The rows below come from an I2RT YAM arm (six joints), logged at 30 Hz.
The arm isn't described. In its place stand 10 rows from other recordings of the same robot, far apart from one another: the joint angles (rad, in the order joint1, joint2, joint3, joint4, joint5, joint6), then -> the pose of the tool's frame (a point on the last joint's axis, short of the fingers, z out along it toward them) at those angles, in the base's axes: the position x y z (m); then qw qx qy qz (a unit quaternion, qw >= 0).
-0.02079 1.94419 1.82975 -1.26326 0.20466 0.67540 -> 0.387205 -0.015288 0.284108 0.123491 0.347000 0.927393 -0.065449
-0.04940 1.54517 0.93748 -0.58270 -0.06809 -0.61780 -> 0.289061 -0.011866 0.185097 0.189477 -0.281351 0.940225 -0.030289
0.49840 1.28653 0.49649 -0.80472 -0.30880 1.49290 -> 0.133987 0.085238 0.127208 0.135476 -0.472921 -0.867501 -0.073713
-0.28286 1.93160 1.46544 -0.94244 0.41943 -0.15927 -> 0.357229 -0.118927 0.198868 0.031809 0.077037 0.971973 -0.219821
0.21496 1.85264 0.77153 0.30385 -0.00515 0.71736 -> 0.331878 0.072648 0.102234 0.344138 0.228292 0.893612 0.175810
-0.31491 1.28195 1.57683 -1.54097 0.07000 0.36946 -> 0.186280 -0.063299 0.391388 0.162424 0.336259 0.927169 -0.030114
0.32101 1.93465 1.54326 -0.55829 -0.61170 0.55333 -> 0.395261 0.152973 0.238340 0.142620 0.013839 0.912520 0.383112
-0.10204 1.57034 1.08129 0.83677 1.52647 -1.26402 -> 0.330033 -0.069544 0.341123 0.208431 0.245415 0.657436 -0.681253
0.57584 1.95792 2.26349 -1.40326 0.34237 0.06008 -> 0.328804 0.199223 0.393168 0.271126 -0.205703 0.936447 -0.085110
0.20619 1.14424 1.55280 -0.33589 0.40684 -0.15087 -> 0.216444 0.030880 0.513989 0.720758 0.027161 0.682585 -0.117678
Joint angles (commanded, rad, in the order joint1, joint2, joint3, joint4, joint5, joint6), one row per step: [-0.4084 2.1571 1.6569 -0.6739 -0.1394 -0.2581]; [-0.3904 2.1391 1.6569 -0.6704 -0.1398 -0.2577]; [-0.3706 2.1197 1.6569 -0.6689 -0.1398 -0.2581]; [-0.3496 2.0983 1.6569 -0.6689 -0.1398 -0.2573]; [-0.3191 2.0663 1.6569 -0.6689 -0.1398 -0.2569]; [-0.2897 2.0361 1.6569 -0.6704 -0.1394 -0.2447]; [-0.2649 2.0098 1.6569 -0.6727 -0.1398 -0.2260]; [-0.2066 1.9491 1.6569 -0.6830 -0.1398 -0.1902]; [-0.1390 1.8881 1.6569 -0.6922 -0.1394 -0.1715]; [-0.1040 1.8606 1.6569 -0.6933 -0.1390 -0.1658]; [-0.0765 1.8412 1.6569 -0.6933 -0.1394 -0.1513]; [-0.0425 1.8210 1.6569 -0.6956 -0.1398 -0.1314]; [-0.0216 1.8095 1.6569 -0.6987 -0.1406 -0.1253]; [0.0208 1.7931 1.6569 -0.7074 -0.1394 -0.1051]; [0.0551 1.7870 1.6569 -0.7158 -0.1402 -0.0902]
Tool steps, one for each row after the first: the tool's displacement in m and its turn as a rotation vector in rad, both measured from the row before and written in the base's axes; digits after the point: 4 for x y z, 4 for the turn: [0.0024 0.0078 0.0079 -0.0079 -0.0200 0.0178]; [0.0022 0.0087 0.0084 -0.0079 -0.0194 0.0202]; [0.0017 0.0094 0.0092 -0.0072 -0.0200 0.0203]; [0.0017 0.0138 0.0137 -0.0103 -0.0302 0.0301]; [0.0008 0.0134 0.0127 -0.0028 -0.0274 0.0186]; [-0.0002 0.0114 0.0109 0.0035 -0.0233 0.0091]; [-0.0029 0.0268 0.0246 0.0080 -0.0486 0.0284]; [-0.0054 0.0301 0.0242 0.0018 -0.0503 0.0523]; [-0.0032 0.0151 0.0109 0.0000 -0.0258 0.0303]; [-0.0026 0.0117 0.0076 0.0078 -0.0182 0.0166]; [-0.0033 0.0142 0.0077 0.0121 -0.0159 0.0192]; [-0.0023 0.0086 0.0042 0.0043 -0.0077 0.0169]; [-0.0042 0.0171 0.0057 0.0123 -0.0049 0.0266]; [-0.0026 0.0137 0.0017 0.0102 0.0048 0.0238]
